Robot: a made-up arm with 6 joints. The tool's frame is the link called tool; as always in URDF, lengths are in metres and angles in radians.
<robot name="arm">
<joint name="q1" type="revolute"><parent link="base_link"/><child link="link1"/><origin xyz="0 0 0.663"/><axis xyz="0 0 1"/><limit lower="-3.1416" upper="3.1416"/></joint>
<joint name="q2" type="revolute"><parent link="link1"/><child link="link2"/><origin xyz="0.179 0 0" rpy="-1.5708 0 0"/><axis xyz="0 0 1"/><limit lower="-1.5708" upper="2.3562"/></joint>
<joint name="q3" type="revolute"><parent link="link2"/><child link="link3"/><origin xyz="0 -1.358 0" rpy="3.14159 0 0"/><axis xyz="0 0 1"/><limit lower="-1.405" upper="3.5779"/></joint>
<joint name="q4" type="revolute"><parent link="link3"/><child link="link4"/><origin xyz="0 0.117 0" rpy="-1.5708 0 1.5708"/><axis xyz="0 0 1"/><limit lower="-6.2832" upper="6.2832"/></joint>
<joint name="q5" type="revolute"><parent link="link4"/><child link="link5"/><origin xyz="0 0 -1.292" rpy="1.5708 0 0"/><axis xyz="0 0 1"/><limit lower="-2.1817" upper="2.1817"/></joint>
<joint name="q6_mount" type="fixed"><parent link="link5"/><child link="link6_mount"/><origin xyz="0 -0.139 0"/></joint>
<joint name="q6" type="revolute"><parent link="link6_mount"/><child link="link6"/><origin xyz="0 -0.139 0" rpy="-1.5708 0 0"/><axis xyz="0 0 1"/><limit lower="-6.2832" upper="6.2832"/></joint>
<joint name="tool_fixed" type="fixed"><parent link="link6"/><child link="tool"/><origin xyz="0 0 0" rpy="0 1.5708 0"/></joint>
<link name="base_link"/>
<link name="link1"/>
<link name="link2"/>
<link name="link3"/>
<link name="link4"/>
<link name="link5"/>
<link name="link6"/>
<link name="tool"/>
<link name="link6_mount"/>
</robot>
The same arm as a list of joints. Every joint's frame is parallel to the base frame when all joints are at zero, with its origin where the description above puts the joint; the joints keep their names.
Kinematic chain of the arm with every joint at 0, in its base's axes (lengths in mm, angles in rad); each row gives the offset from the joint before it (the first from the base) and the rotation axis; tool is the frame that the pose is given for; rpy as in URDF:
q1: xyz 0 0 663 axis +z
q2: xyz 179 0 0 axis +y
q3: xyz 0 0 1358 axis -y
q4: xyz 0 0 117 axis -x
q5: xyz 1292 0 0 axis -y
q6: xyz 278 0 0 axis -x
tool: xyz 0 0 0 rpy 0 0 0
Joint limits (rad, base to tool): -3.1416..3.1416 -1.5708..2.3562 -1.405..3.5779 -6.2832..6.2832 -2.1817..2.1817 -6.2832..6.2832

